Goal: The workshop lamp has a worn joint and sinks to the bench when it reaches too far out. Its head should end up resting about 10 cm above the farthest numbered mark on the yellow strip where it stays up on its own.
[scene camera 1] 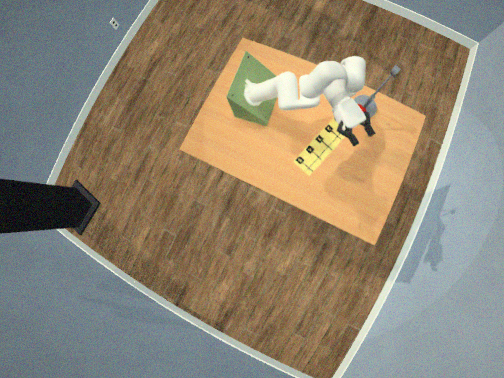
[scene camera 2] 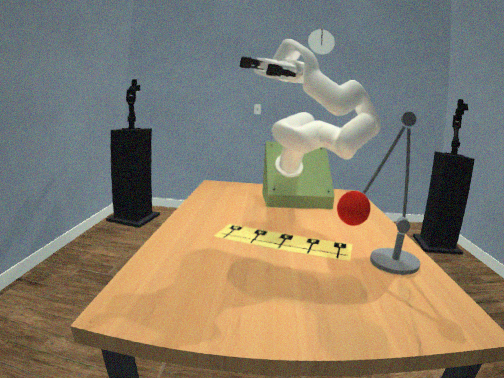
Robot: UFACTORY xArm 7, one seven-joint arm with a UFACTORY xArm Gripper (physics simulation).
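Seen in the pictures: gripper, fingertip midpoint: (scene camera 1: 364, 140) (scene camera 2: 254, 65); arm's base, origin of the base link: (scene camera 1: 253, 94) (scene camera 2: 288, 166).
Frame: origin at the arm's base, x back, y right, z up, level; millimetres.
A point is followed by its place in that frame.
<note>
The lamp's red round head (scene camera 1: 362, 108) @(x -541, y -259, z 31 mm) (scene camera 2: 353, 208) @(x -583, y -238, z -4 mm) hangs above the bench, near the strip's end on the lamp side. Its grey round base (scene camera 2: 395, 261) @(x -582, y -394, z -151 mm) stands right of the strip in scene camera 2. Two thin arms meet at a raised grey joint (scene camera 1: 396, 70) @(x -557, y -362, z 271 mm) (scene camera 2: 408, 119) @(x -570, y -368, z 253 mm). The yellow strip (scene camera 1: 318, 148) @(x -468, y 2, z -164 mm) (scene camera 2: 299, 242) @(x -476, y -97, z -164 mm) lies flat with several numbered marks; the robot hides its lamp-side end in scene camera 1. My gripper (scene camera 1: 363, 138) @(x -585, y 57, z 358 mm) (scene camera 2: 265, 66) is open and empty, high above the bench and well above the lamp head, apart from it.
The white arm (scene camera 1: 287, 91) @(x -207, y -8, z 223 mm) (scene camera 2: 345, 97) @(x -468, y -197, z 298 mm) rises from a green sloped block (scene camera 1: 255, 112) @(x -61, y 71, z -37 mm) (scene camera 2: 300, 200) @(x -92, y -70, z -129 mm) on the wooden table (scene camera 1: 250, 150) @(x -137, y 248, z -165 mm) (scene camera 2: 175, 310) @(x -931, y 118, z -164 mm). Black pedestals (scene camera 2: 131, 172) (scene camera 2: 446, 200) stand on the floor beyond both sides of the table.
</note>
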